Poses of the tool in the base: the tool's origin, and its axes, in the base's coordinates. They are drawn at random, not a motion.
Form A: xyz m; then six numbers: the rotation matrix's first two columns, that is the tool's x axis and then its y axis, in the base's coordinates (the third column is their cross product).
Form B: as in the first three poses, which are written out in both.
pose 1, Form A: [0.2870 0.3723 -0.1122 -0.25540 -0.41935 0.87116 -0.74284 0.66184 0.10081]
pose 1, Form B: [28.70 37.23 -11.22 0.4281 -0.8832 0.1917 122.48]
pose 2, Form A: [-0.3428 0.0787 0.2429 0.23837 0.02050 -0.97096 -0.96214 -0.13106 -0.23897]
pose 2, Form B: [-34.28 7.87 24.29 -0.6896 0.4702 0.5508 116.88]
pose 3, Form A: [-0.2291 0.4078 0.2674 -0.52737 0.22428 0.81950 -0.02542 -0.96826 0.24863]
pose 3, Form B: [-22.91 40.78 26.74 0.4820 0.1037 0.8700 171.75]
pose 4, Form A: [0.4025 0.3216 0.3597 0.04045 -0.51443 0.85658 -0.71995 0.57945 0.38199]
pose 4, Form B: [40.25 32.16 35.97 0.5443 -0.8316 0.1103 111.32]
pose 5, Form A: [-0.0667 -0.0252 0.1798 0.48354 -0.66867 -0.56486 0.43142 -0.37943 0.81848]
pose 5, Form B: [-6.67 -2.52 17.98 0.7937 -0.1071 -0.5989 113.29]
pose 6, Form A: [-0.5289 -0.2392 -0.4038 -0.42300 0.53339 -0.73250 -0.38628 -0.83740 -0.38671]
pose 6, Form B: [-52.89 -23.92 -40.38 -0.4805 -0.0828 0.8731 148.22]
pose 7, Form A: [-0.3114 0.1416 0.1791 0.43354 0.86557 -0.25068 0.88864 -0.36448 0.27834]
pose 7, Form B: [-31.14 14.16 17.91 0.8404 0.5410 -0.0312 158.29]
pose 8, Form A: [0.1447 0.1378 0.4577 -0.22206 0.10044 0.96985 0.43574 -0.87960 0.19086]
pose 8, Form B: [14.47 13.78 45.77 -0.6175 -0.2198 -0.7553 167.17]
